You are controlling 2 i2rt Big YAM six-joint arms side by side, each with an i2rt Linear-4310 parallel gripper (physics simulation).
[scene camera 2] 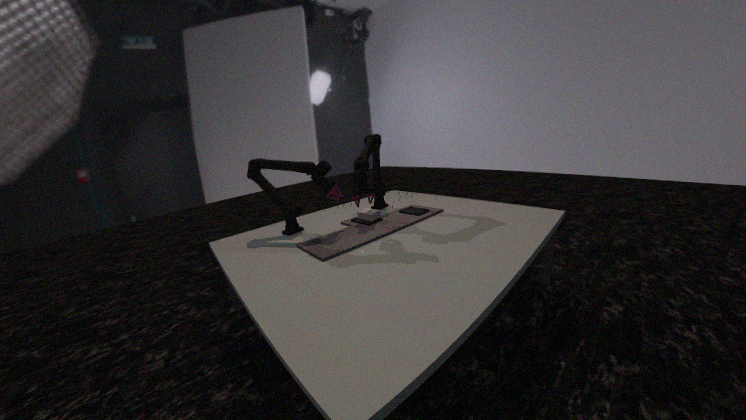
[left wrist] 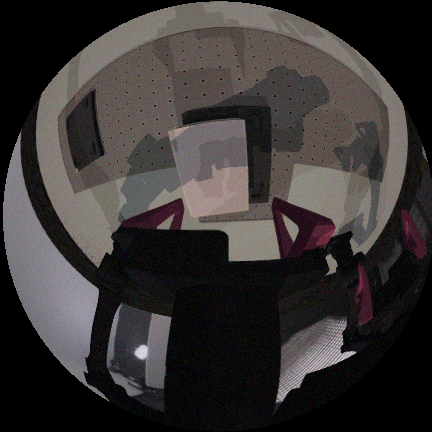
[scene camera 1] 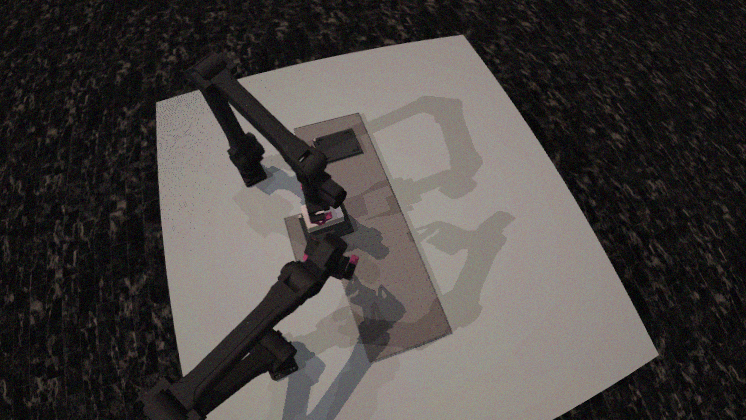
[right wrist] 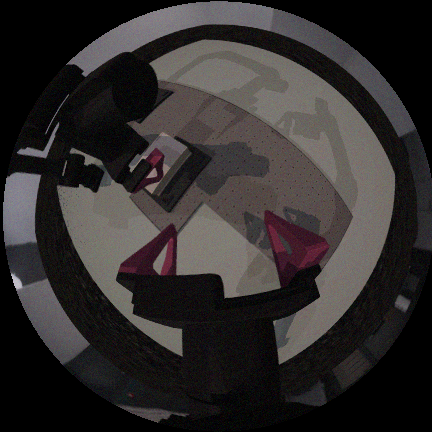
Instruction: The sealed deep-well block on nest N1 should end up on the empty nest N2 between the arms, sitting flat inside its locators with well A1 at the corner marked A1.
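The pale block (scene camera 1: 326, 225) (scene camera 2: 369, 213) (left wrist: 220, 192) (right wrist: 174, 143) sits at the dark middle nest (scene camera 1: 345, 228) (scene camera 2: 365, 221) (left wrist: 259, 160) (right wrist: 189, 182) between the arms. It looks shifted to one side and slightly turned; whether it is flat in the locators I cannot tell. The other dark nest (scene camera 1: 340, 145) (scene camera 2: 413, 210) (left wrist: 85, 131) is empty. Nest labels and A1 marks are unreadable. My left gripper (scene camera 2: 364, 200) (left wrist: 227, 201) is open, above the block, a finger towards each side. My right gripper (scene camera 1: 329, 259) (scene camera 2: 334, 194) (right wrist: 218, 221) is open and empty, apart from the block.
A brown perforated board (scene camera 1: 407, 281) (left wrist: 320, 117) (right wrist: 300, 175) carries both nests on the white table (scene camera 1: 522, 260) (scene camera 2: 417, 313). The right gripper hangs close beside the left one, below it in scene camera 1. Arm shadows cross the board and table.
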